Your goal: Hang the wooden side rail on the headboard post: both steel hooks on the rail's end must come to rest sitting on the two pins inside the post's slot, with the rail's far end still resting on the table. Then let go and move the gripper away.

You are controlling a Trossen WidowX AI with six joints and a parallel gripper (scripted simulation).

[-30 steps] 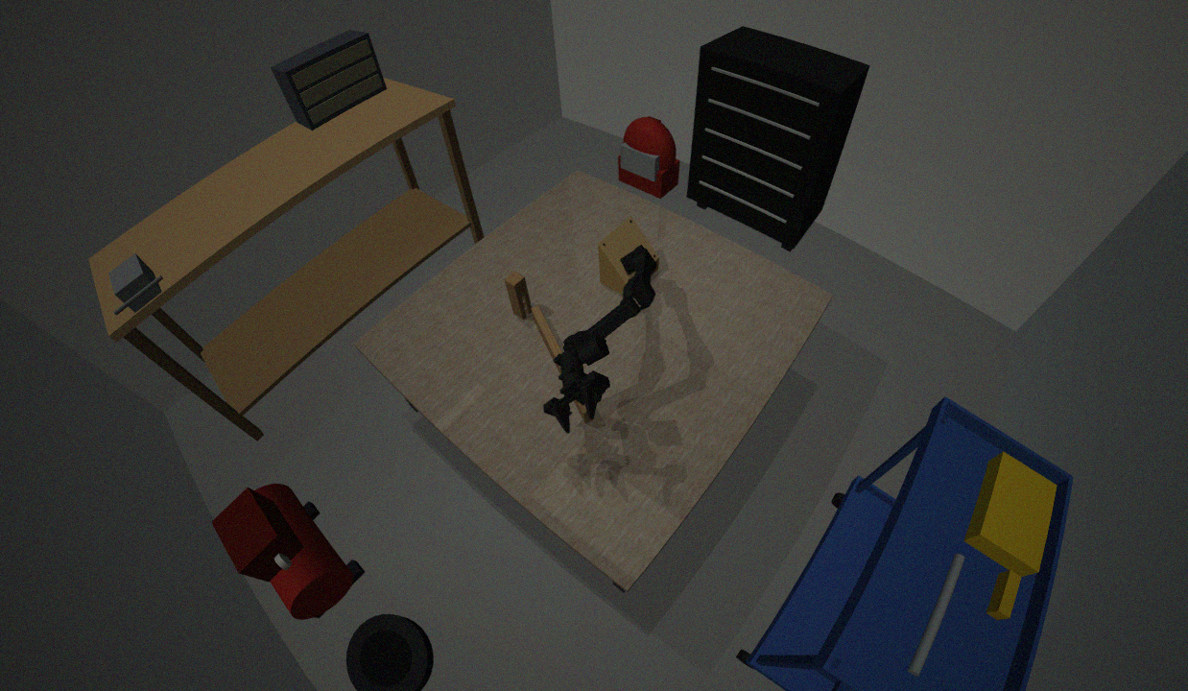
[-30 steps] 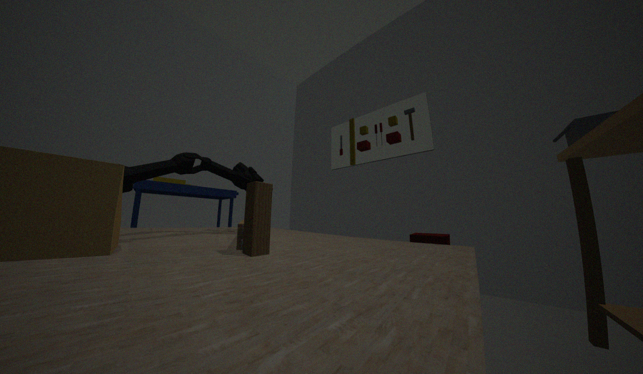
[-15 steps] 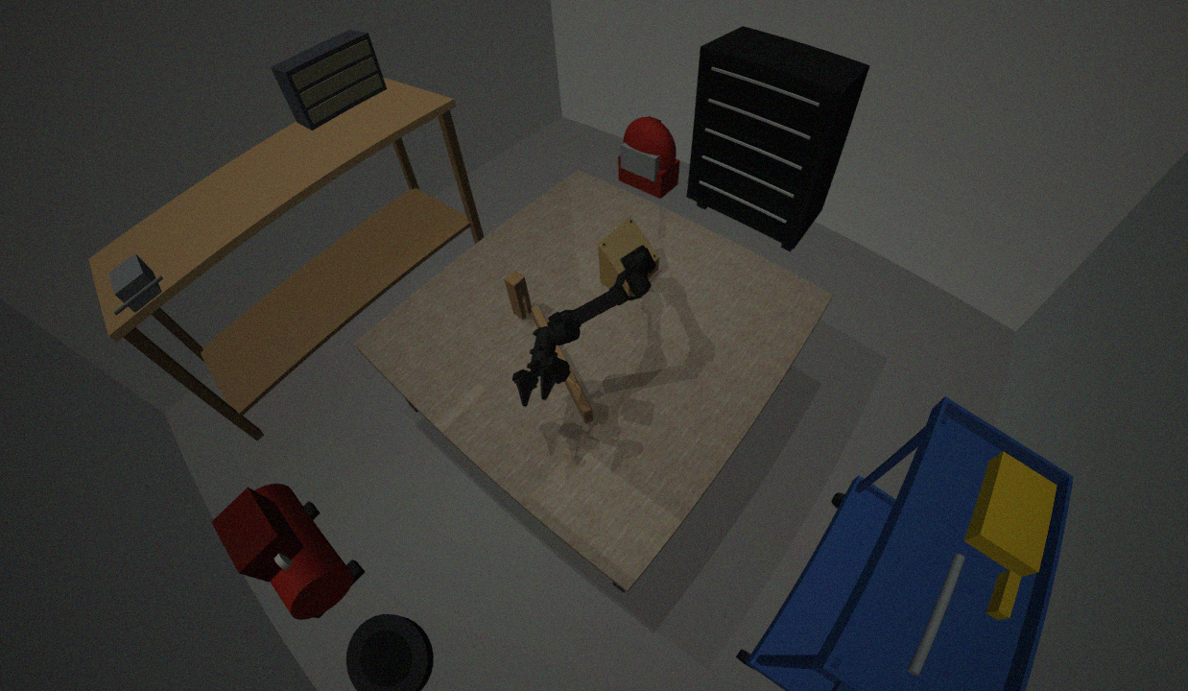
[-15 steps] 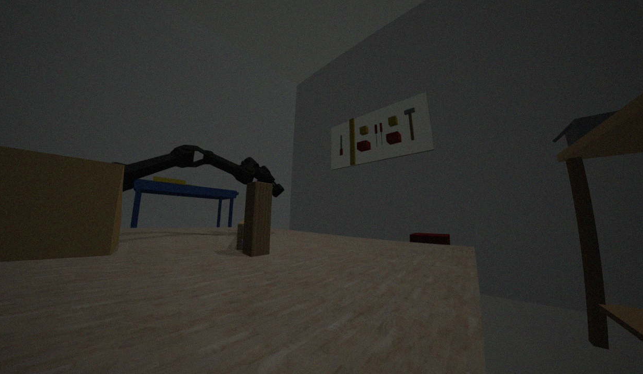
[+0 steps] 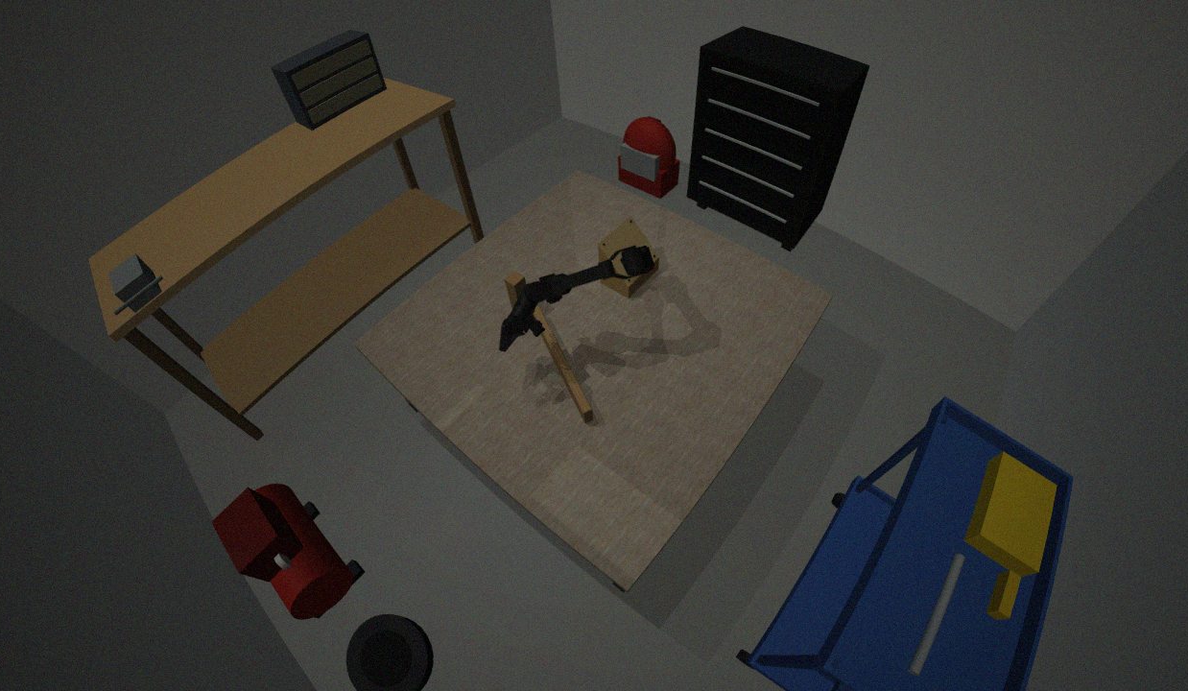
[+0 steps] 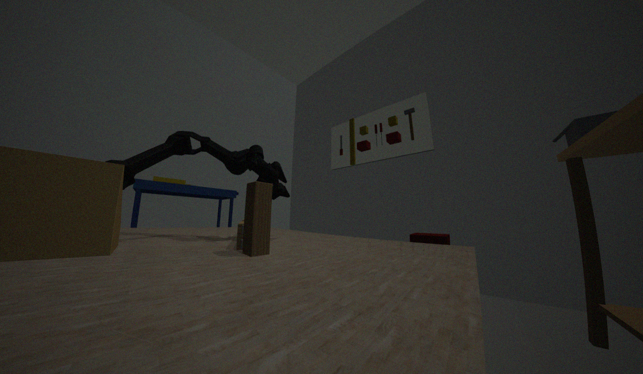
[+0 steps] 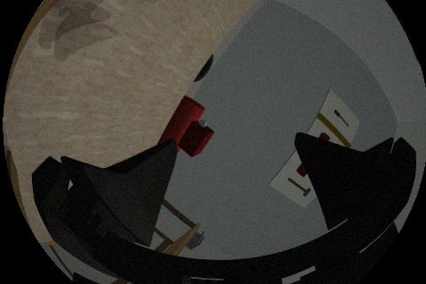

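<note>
Right now my gripper tip is 22 cm to the left of the post, 22 cm past it and 13 cm above it.
</note>
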